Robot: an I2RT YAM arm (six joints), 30 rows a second.
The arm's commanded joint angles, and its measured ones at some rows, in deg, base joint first. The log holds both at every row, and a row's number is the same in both.
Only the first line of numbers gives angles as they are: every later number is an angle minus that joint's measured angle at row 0.
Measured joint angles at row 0:
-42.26, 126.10, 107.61, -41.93, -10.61, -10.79
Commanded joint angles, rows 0 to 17:
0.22, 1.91, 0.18, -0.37, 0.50, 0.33
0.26, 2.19, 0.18, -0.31, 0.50, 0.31
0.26, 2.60, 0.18, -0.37, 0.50, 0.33
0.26, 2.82, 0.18, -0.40, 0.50, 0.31
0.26, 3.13, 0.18, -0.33, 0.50, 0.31
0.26, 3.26, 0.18, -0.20, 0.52, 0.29
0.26, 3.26, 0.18, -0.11, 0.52, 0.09
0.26, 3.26, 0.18, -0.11, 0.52, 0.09
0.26, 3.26, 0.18, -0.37, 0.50, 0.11
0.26, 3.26, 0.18, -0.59, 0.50, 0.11
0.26, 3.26, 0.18, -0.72, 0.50, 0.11
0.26, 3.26, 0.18, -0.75, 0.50, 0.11
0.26, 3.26, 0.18, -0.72, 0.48, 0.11
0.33, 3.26, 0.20, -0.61, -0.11, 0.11
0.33, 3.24, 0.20, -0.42, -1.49, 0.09
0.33, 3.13, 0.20, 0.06, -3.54, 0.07
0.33, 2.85, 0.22, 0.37, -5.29, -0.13
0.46, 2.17, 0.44, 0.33, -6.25, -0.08
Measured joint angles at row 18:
0.00, 2.71, 0.02, -0.09, -1.73, 0.03
